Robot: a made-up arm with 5 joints.
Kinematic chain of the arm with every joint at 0, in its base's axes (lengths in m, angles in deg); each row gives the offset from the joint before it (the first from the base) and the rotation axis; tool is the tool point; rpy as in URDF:
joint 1: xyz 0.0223 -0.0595 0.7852 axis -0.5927 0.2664 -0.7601
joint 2: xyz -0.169 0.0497 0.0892 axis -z
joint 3: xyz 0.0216 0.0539 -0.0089 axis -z
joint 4: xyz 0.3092 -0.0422 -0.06 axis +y
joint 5: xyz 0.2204 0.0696 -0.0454 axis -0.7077 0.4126 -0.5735
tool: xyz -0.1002 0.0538 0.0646 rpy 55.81 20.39 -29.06
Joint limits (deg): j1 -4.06..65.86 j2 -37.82..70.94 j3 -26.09..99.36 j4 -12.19..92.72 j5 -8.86..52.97
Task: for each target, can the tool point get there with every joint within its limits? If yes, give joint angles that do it. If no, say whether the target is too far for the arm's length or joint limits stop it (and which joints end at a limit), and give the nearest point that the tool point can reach.
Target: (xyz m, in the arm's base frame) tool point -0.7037 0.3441 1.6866
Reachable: no: too far | nearest point -0.4364 0.1124 1.0589 | short by 0.721 m
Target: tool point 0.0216 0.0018 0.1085
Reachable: no: joint limits stop it (at a limit: joint 1, joint 3, joint 5) | nearest point 0.1624 0.1271 0.3586 | short by 0.313 m
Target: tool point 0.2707 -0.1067 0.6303
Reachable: yes | joints 36.06 23.15 -13.62 71.45 8.67
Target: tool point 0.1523 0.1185 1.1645
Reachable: no: joint limits stop it (at a limit: joint 1, joint 2, joint 4) | nearest point 0.2393 0.1560 0.8619 | short by 0.317 m
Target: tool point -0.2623 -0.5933 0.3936
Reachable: no: joint limits stop it (at a limit: joint 1, joint 2, joint 5) | nearest point -0.2171 -0.4393 0.6290 | short by 0.285 m
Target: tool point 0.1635 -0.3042 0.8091
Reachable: yes | joints 15.71 -2.84 59.93 14.95 18.29
